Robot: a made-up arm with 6 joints. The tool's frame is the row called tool. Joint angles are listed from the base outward. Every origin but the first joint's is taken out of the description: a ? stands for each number. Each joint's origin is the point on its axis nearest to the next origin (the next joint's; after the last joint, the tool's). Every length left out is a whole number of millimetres.
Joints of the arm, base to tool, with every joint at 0 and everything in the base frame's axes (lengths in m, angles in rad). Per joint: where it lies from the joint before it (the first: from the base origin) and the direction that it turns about. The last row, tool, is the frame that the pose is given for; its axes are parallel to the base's.
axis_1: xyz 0 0 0.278 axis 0 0 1
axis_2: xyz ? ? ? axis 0 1 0
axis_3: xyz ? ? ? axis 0 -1 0
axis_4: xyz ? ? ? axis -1 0 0
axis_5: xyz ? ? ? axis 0 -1 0
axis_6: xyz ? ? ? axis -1 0 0
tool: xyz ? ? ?
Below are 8 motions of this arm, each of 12 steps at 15 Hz.
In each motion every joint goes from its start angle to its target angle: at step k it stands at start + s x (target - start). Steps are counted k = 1, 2, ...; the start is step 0. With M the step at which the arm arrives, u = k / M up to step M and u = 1 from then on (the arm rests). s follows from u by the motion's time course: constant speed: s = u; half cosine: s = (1 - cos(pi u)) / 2; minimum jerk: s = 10 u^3 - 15 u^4 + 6 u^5.
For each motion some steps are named. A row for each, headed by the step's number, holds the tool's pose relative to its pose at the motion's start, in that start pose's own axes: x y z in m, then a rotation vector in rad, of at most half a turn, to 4 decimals.
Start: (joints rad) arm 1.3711 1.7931 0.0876 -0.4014 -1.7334 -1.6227
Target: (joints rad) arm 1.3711 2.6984 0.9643 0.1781 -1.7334 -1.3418
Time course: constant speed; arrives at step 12
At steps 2, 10, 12:
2: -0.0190 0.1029 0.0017 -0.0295 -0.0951 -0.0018
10: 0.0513 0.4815 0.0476 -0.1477 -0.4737 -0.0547
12: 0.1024 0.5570 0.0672 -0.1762 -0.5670 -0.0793

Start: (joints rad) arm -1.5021 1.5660 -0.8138 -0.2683 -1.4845 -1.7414
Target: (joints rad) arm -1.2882 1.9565 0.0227 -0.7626 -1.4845 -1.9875
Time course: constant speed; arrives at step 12
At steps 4, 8, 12:
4: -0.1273 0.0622 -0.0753 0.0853 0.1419 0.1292
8: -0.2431 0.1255 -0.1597 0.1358 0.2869 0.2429
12: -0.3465 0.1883 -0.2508 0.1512 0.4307 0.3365

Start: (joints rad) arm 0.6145 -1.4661 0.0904 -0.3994 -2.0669 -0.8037
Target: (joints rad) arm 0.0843 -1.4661 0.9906 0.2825 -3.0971 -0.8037
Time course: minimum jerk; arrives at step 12
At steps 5, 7, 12:
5: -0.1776 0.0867 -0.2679 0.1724 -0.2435 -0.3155
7: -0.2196 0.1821 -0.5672 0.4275 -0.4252 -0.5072
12: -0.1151 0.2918 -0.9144 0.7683 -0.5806 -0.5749

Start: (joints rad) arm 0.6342 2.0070 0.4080 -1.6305 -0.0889 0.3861
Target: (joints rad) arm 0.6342 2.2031 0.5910 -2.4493 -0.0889 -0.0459
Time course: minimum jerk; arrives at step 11
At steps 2, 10, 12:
2: 0.0062 0.0002 -0.0078 0.0561 -0.0010 0.0025
10: 0.1312 0.0476 -0.1356 1.2403 -0.0168 0.0606
12: 0.1320 0.0481 -0.1361 1.2485 -0.0169 0.0611

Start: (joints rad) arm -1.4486 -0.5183 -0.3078 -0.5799 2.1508 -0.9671
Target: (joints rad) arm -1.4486 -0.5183 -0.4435 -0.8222 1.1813 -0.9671
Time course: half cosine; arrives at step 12
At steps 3, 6, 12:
3: -0.0150 0.0064 0.0137 -0.0271 0.0689 -0.1449
6: -0.0498 0.0238 0.0466 -0.0793 0.2217 -0.5013
12: -0.0954 0.0532 0.0926 -0.1158 0.4054 -1.0176

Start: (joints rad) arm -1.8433 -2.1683 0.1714 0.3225 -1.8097 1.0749
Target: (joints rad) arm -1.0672 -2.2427 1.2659 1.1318 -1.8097 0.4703
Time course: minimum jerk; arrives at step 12
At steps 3, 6, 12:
3: -0.0472 -0.0117 -0.1213 0.1652 -0.0417 -0.0821
6: -0.0982 0.0773 -0.6332 0.9160 -0.1581 -0.2988
12: 0.0668 0.4829 -1.1190 2.0275 -0.1052 -0.3602

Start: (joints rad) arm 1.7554 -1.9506 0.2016 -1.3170 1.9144 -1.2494
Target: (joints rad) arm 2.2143 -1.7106 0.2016 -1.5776 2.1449 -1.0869
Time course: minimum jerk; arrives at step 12
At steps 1, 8, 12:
1: 0.0011 -0.0014 0.0012 -0.0033 -0.0031 0.0012
8: 0.1383 -0.1771 0.2269 -0.5412 -0.4823 0.1491
12: 0.1604 -0.2100 0.2940 -0.6921 -0.6091 0.1754

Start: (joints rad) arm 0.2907 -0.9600 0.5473 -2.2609 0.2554 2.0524
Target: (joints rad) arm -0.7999 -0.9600 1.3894 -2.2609 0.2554 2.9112
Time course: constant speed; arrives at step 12
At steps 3, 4, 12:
3: -0.0194 0.1512 0.0678 -0.4386 -0.2617 -0.0031
4: -0.0332 0.2118 0.0762 -0.5857 -0.3482 -0.0040
12: -0.2147 0.7177 -0.2241 -1.7116 -1.0812 0.0179

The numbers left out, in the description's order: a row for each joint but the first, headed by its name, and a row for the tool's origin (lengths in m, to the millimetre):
axis_2: 0 0 0
axis_3: 0 0 0.704
axis_4: 0.718 0 0
axis_5: 0 -0.219 0
axis_6: 0 0 0
tool: 0 0 0

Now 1 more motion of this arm.
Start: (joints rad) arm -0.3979 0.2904 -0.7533 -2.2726 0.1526 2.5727
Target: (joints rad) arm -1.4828 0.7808 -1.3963 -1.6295 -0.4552 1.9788
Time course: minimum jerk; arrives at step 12
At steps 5, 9, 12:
5: 0.0098 -0.0645 -0.2239 0.3301 0.2458 0.1357
9: -0.1888 0.0154 -0.3933 1.0733 0.4877 0.6180
12: -0.2381 0.0335 -0.3899 1.2355 0.5000 0.7419

